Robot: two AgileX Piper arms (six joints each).
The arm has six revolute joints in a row. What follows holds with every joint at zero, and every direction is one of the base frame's. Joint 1 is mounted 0.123 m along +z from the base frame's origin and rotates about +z. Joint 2 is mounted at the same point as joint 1 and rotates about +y. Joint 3 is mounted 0.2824 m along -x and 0.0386 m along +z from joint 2 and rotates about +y. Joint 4 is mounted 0.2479 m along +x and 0.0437 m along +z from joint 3 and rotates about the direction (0.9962, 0, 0.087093). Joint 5 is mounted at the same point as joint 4 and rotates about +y. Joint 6 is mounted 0.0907 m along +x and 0.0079 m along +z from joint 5 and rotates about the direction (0.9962, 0, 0.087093). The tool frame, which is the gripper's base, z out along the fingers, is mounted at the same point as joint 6; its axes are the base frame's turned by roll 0, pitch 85.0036 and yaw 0 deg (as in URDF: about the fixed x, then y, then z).
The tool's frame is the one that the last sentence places.
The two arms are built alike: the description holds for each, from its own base.
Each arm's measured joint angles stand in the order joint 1, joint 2, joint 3, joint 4, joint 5, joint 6.
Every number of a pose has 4 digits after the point. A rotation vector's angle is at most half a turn.
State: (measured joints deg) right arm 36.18 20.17 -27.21 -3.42 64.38 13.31; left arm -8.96 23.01 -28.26 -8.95 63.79 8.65
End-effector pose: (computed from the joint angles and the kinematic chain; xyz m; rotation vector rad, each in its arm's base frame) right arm 0.0388 0.0223 0.2584 -0.5057 2.4530 0.2862; left arm 0.0493 -0.0206 0.2629 0.3543 2.4740 -0.2062
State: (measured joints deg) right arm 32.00 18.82 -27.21 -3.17 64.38 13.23; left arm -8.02 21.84 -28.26 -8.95 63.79 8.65
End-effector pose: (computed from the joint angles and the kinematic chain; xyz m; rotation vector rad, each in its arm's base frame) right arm 0.0374 0.0180 0.2594 -0.4118 2.4438 0.2708; left arm 0.0468 -0.0194 0.2639 0.3331 2.4556 -0.1985
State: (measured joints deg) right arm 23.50 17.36 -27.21 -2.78 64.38 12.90; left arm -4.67 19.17 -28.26 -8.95 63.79 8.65
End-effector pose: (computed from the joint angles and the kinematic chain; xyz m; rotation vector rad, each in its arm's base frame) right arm 0.0362 0.0114 0.2604 -0.2319 2.4352 0.2218; left arm 0.0413 -0.0161 0.2660 0.2605 2.4153 -0.1703
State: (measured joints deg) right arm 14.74 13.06 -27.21 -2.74 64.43 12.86; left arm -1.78 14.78 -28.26 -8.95 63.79 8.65
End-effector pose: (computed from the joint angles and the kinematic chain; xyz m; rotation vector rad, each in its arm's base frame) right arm 0.0274 0.0032 0.2628 -0.0423 2.3661 0.1728; left arm 0.0310 -0.0137 0.2688 0.2004 2.3428 -0.1402
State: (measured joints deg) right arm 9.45 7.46 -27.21 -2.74 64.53 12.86; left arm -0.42 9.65 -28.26 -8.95 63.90 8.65
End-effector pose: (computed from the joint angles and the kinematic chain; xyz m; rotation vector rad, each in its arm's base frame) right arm 0.0139 -0.0017 0.2646 0.0671 2.2672 0.1469; left arm 0.0180 -0.0129 0.2709 0.1748 2.2570 -0.1195
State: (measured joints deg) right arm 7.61 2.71 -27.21 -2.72 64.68 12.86; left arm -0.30 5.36 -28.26 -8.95 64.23 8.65
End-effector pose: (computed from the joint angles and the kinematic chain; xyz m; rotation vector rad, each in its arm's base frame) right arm 0.0020 -0.0037 0.2651 0.1023 2.1850 0.1440; left arm 0.0066 -0.0128 0.2714 0.1748 2.1882 -0.1111
